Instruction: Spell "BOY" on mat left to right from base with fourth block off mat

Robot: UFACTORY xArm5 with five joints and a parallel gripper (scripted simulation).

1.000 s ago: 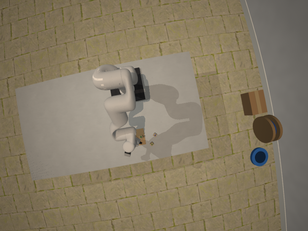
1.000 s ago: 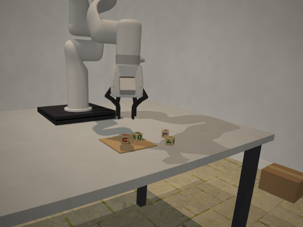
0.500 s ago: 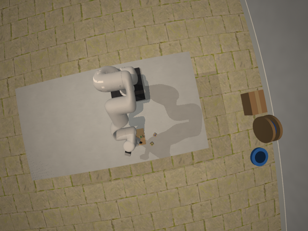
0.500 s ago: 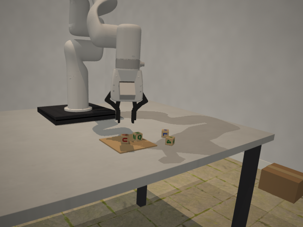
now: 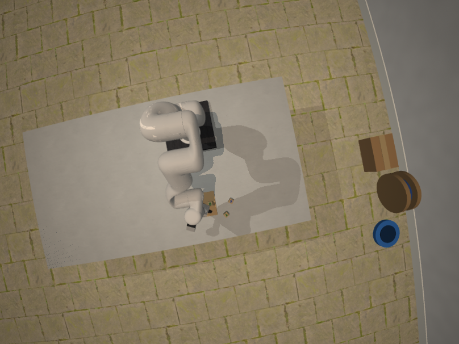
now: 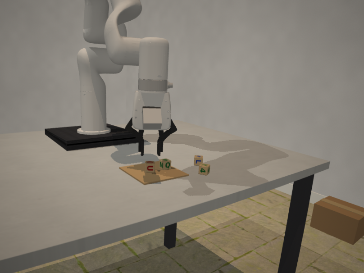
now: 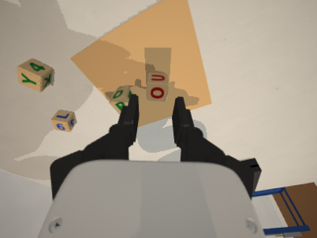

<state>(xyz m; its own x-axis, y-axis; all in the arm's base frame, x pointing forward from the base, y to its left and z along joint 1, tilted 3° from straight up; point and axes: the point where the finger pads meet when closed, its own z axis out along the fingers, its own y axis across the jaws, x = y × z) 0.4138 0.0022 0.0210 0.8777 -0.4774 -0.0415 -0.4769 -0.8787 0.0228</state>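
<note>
The tan mat lies 70 mm below my hand and 10 mm to the left of it.
</note>
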